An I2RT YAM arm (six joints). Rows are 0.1 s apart.
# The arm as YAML. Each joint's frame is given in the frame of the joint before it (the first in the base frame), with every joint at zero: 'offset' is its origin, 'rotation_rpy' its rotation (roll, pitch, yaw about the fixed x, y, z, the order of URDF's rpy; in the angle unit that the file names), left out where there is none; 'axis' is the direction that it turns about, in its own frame. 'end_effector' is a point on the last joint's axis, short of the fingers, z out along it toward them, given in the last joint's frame.
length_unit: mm
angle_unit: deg
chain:
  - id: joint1
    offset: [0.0, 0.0, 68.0]
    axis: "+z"
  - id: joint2
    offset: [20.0, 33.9, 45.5]
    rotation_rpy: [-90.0, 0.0, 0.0]
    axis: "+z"
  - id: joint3
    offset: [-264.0, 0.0, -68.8]
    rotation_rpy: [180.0, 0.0, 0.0]
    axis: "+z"
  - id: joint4
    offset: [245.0, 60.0, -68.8]
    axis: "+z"
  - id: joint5
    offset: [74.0, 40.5, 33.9]
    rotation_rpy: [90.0, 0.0, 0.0]
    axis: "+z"
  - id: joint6
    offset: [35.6, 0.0, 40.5]
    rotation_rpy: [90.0, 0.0, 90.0]
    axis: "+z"
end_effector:
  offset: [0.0, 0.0, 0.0]
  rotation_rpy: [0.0, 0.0, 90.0]
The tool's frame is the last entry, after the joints.
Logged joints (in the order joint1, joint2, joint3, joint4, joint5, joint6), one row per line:
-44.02 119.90 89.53 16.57 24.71 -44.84
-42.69 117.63 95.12 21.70 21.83 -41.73
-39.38 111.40 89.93 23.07 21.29 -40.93
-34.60 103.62 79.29 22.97 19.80 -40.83
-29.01 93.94 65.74 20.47 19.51 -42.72
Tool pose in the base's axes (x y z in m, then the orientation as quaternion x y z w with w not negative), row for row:
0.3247 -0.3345 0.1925 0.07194 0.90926 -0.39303 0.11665
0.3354 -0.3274 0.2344 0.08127 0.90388 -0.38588 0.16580
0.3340 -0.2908 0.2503 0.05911 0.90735 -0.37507 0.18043
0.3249 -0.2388 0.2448 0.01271 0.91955 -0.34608 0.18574
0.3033 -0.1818 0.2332 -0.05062 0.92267 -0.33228 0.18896
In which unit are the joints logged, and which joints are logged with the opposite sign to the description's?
The joints are logged in degrees. Opposite sign: joint4.
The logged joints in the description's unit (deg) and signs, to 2 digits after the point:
-44.02 119.90 89.53 -16.57 24.71 -44.84
-42.69 117.63 95.12 -21.70 21.83 -41.73
-39.38 111.40 89.93 -23.07 21.29 -40.93
-34.60 103.62 79.29 -22.97 19.80 -40.83
-29.01 93.94 65.74 -20.47 19.51 -42.72

